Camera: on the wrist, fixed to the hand. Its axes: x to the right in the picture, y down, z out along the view.
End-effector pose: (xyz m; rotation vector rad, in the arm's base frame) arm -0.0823 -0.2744 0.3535 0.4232 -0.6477 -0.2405
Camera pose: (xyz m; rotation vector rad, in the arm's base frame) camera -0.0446 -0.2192 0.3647 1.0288 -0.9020 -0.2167
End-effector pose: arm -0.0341 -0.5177 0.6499 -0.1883 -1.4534 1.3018
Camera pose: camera -0.0445 -0.4654 0.6081 0.4469 -1.1605 1.6185
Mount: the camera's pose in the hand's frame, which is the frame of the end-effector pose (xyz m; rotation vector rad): 0.0161 0.0573 -0.0324 0.5997 -0.2133 -0.1335
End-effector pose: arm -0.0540 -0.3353 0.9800 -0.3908 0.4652 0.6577
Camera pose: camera -0.0897 -0.3015 0.9334 0.2134 0.4061 0.3975
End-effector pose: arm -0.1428 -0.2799 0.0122 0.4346 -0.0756 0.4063
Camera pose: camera -0.1513 -0.2128 0.0080 1.0689 -0.1314 0.2432
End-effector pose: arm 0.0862 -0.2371 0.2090 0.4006 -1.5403 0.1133
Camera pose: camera 0.0992 -0.1762 0.2358 1.0143 -1.6671 0.4448
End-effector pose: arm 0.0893 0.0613 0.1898 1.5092 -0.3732 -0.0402
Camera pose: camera 0.1014 0.0926 0.2487 2.1312 -0.4806 -0.2112
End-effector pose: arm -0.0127 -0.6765 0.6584 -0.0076 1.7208 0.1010
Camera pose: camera -0.0507 -0.6209 0.6509 0.3198 1.4761 -0.4977
